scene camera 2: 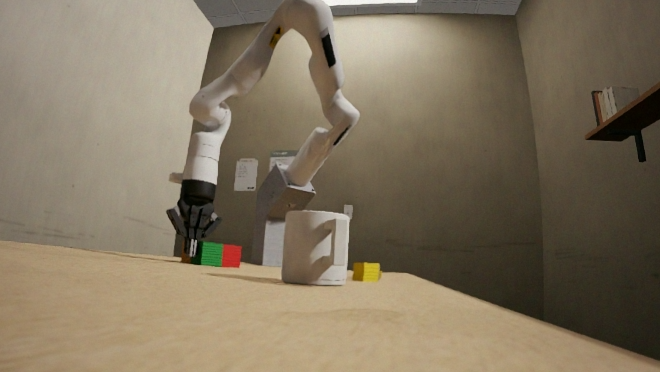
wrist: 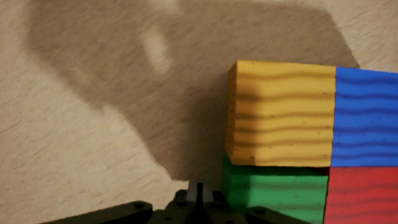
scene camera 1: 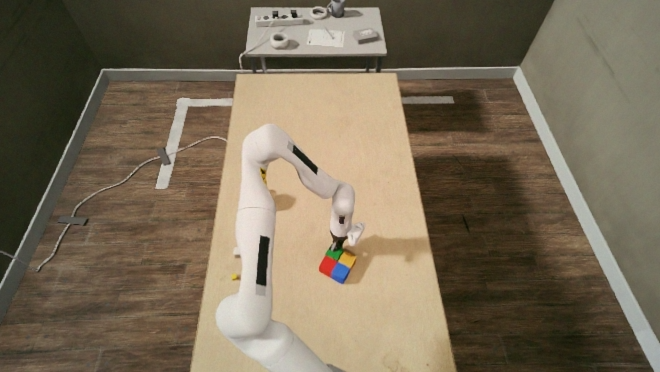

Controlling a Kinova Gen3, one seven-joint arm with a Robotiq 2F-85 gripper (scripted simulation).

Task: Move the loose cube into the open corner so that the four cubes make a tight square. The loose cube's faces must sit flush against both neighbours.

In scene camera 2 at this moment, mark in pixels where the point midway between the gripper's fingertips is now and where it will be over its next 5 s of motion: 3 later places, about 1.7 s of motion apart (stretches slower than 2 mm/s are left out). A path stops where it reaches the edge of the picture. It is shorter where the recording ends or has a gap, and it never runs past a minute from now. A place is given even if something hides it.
The gripper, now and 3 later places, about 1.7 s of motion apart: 190,257; 188,241; 210,215; 231,232
